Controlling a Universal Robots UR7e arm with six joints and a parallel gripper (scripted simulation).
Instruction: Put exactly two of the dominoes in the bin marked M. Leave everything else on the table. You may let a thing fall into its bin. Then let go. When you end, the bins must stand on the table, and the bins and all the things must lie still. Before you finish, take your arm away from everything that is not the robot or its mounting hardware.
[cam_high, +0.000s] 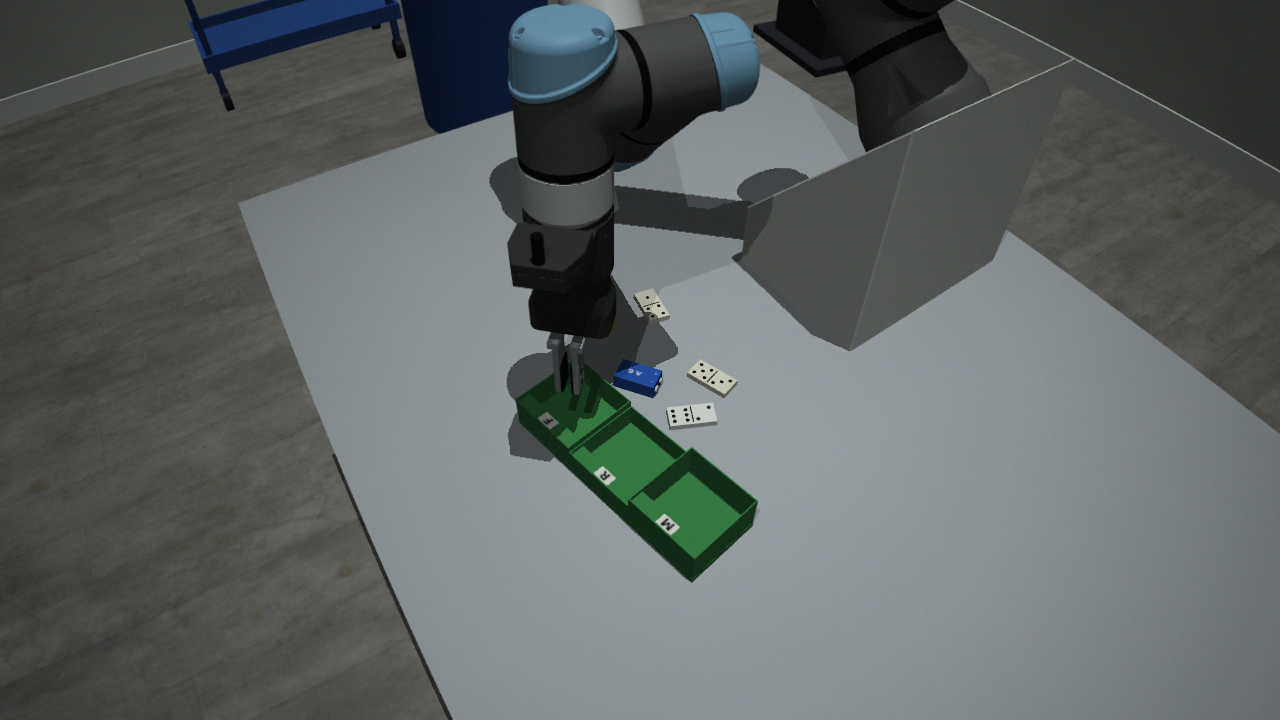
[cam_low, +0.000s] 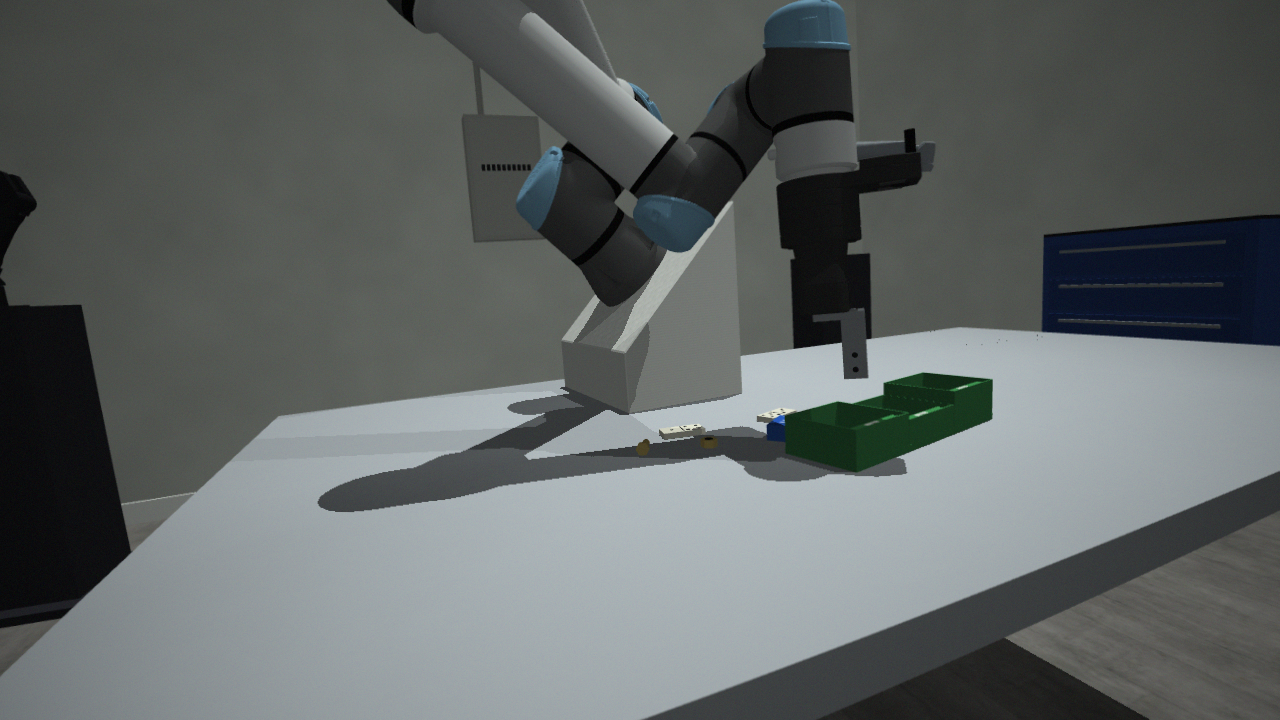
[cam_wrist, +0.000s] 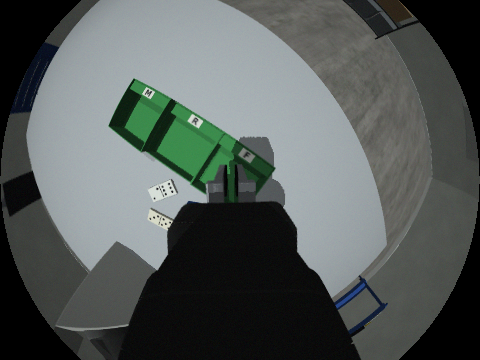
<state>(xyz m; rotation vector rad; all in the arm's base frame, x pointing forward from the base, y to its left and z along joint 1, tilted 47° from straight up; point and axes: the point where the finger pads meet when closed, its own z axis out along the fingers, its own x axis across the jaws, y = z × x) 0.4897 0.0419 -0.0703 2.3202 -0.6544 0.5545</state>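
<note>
My gripper is now 3 cm past the green three-part bin, 7 cm to the right of it and 7 cm above it. Round my hand: brass nut (9 cm behind, 12 cm to the right, 9 cm below); then brass bolt (11 cm behind, 19 cm to the right, 9 cm below); then blue battery (9 cm behind, 2 cm to the right, 8 cm below).
</note>
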